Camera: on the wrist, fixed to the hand. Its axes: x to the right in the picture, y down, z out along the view.
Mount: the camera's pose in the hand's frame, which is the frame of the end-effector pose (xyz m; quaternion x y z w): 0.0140 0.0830 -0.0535 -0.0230 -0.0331 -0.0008 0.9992
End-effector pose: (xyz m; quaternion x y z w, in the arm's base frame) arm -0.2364 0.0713 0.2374 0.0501 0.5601 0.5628 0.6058
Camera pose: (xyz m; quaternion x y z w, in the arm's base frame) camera -0.3313 0.0812 0.2664 0.0543 0.5267 0.5731 0.6255
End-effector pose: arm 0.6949 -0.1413 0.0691 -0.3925 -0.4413 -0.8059 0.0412
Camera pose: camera 0.6876 -0.2276 0.1186 -0.4195 -0.4241 -0.8024 0.0169
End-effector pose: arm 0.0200 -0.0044 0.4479 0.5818 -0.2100 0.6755 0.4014
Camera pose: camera -0.0783 -0.0090 0.4639 0.5946 -0.2382 0.6505 0.4080
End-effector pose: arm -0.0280 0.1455 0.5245 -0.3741 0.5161 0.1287 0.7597
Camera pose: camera -0.1070 0.1623 0.4660 -0.3874 0.4873 0.1522 0.7677
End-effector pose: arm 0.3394 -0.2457 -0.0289 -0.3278 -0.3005 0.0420 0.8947
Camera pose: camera 0.3912 -0.2071 -0.1049 -0.3465 -0.3311 0.0452 0.8765
